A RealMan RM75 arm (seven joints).
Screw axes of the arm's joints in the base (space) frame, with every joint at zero. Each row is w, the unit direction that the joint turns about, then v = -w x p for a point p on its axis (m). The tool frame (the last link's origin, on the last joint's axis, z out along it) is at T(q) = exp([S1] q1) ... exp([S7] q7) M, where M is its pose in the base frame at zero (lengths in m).
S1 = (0, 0, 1, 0, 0, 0)
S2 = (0, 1, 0, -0.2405, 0, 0)
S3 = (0, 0, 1, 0, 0, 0)
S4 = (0, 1, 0, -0.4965, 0, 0)
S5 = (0, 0, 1, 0, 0, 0)
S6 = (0, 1, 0, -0.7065, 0, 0)
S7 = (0, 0, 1, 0, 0, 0)
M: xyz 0 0 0.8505 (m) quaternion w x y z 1 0 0 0
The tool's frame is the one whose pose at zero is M.
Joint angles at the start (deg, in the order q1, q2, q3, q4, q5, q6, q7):
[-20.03, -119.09, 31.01, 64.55, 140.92, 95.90, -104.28]
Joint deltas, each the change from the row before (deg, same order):
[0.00, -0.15, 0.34, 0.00, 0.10, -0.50, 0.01]
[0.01, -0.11, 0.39, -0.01, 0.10, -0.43, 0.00]
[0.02, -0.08, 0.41, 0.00, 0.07, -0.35, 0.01]
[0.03, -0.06, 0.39, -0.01, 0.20, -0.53, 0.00]
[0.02, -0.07, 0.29, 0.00, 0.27, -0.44, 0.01]
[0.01, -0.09, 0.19, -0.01, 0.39, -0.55, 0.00]
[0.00, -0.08, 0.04, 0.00, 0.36, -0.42, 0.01]
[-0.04, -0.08, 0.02, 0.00, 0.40, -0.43, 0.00]
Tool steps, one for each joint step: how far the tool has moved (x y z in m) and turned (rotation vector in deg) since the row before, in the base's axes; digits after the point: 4 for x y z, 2 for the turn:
[0.0000, 0.0009, -0.0014, 0.02, 0.31, -0.06]
[0.0000, 0.0007, -0.0013, -0.06, 0.32, -0.08]
[0.0001, 0.0006, -0.0012, -0.11, 0.29, -0.12]
[-0.0005, 0.0007, -0.0009, -0.02, 0.49, -0.01]
[-0.0006, 0.0004, -0.0008, -0.04, 0.46, 0.04]
[-0.0011, 0.0004, -0.0007, 0.05, 0.55, 0.15]
[-0.0010, 0.0002, -0.0003, 0.09, 0.43, 0.17]
[-0.0010, 0.0004, -0.0003, 0.10, 0.46, 0.16]

